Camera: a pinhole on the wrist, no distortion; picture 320 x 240 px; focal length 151.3 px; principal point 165.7 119.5 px. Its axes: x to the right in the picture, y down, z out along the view. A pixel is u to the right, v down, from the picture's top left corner.
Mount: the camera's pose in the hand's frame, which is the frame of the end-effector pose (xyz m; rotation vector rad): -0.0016 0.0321 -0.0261 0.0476 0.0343 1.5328
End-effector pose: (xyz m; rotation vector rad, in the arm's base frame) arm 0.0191 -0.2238 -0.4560 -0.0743 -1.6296 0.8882
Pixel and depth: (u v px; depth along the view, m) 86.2 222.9 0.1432
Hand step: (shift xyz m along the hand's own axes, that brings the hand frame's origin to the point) -0.0946 -0.0408 0.1215
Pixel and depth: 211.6 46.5 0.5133
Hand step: 0.2782 0.1736 0.4746
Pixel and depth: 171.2 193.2 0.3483
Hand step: -0.1522 0.0478 0.3307
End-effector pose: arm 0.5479 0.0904 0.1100 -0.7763 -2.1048 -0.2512
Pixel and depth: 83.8 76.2 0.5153
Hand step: 0.1619 -0.2570 0.4786
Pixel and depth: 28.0 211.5 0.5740
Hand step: -0.3397 -0.4823 0.5615
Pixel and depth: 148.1 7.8 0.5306
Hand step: 0.4147 -0.0492 0.4827
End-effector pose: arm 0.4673 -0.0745 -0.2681 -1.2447 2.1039 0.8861
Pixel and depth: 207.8 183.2 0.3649
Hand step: -0.1320 0.1358 0.3471
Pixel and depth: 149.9 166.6 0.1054
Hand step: -0.0293 0.0213 0.0808
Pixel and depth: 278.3 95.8 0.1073
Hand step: 0.0238 0.1102 0.0808
